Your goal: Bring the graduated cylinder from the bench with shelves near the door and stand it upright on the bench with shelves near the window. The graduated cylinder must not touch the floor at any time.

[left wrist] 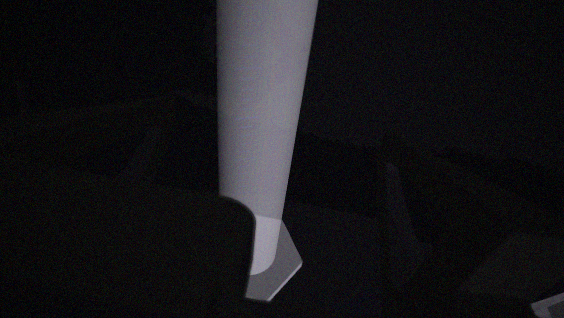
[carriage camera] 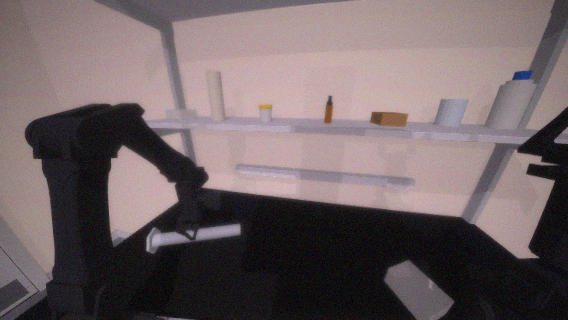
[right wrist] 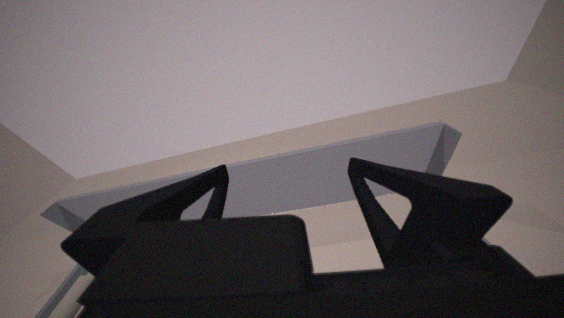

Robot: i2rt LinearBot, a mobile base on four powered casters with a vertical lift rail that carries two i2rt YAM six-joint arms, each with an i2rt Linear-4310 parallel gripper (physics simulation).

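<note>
The graduated cylinder [carriage camera: 217, 233] [left wrist: 260, 100], a pale tube with a wider foot, lies on its side on the black bench top [carriage camera: 320, 240] at the lower left of the carriage view, foot to the left. My left gripper [carriage camera: 189, 234] [left wrist: 277, 125] is open, pointing down at the tube's middle; its dark fingers stand around the tube without gripping it. How low they reach is hard to tell. My right gripper [carriage camera: 524, 161] [right wrist: 288, 168] is open and empty, raised at the right edge, away from the cylinder. The frames do not show whether door or window is near.
A grey-white box [carriage camera: 419, 290] lies on the bench at the lower right. The shelf [carriage camera: 320, 128] above holds a tall beige cylinder [carriage camera: 215, 96], a yellow-lidded jar [carriage camera: 265, 114], an amber bottle [carriage camera: 328, 112], an orange-brown box [carriage camera: 390, 119], a pale beaker [carriage camera: 451, 112] and a blue-capped bottle [carriage camera: 510, 105].
</note>
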